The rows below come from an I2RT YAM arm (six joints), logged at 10 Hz.
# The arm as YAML. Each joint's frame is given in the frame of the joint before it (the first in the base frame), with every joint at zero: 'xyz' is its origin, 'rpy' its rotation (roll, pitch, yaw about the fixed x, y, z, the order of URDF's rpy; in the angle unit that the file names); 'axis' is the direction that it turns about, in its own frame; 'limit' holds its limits. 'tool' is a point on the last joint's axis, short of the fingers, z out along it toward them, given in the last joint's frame.
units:
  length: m
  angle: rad
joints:
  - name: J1
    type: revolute
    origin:
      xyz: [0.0, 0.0, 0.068]
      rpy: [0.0, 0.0, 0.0]
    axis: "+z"
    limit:
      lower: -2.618
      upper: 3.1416
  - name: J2
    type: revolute
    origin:
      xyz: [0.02, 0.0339, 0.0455]
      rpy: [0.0, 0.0, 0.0]
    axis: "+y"
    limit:
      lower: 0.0
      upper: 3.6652
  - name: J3
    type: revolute
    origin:
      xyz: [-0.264, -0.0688, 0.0]
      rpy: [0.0, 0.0, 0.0]
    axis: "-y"
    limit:
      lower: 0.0
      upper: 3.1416
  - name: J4
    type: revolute
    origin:
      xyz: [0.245, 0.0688, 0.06]
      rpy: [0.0, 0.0, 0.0]
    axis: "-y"
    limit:
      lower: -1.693
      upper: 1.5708
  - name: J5
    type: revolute
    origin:
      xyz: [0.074, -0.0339, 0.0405]
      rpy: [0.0, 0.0, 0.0]
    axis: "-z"
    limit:
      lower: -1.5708
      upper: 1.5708
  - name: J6
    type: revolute
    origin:
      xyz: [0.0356, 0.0, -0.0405]
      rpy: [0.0, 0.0, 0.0]
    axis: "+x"
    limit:
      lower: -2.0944
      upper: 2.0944
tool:
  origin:
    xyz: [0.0, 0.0, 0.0]
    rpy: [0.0, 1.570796, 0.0]
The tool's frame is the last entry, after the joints.
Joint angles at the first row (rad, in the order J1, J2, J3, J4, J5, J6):
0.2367 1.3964 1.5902 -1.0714 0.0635 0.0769
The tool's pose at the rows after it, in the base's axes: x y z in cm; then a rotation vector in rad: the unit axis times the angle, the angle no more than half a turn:
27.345, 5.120, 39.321, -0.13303, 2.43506, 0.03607
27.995, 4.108, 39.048, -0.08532, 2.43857, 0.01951
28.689, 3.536, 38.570, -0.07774, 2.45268, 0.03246
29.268, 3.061, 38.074, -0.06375, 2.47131, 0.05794
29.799, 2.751, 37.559, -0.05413, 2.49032, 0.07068
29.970, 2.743, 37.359, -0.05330, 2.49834, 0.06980
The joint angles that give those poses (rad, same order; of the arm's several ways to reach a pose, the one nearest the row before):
0.1932 1.4082 1.5883 -1.0500 0.0635 0.0608
0.1535 1.4216 1.5879 -1.0378 0.0624 0.0608
0.1272 1.4414 1.5879 -1.0302 0.0372 0.0505
0.1051 1.4601 1.5879 -1.0283 0.0074 0.0509
0.0910 1.4788 1.5879 -1.0279 -0.0090 0.0506
0.0902 1.4857 1.5879 -1.0290 -0.0090 0.0505

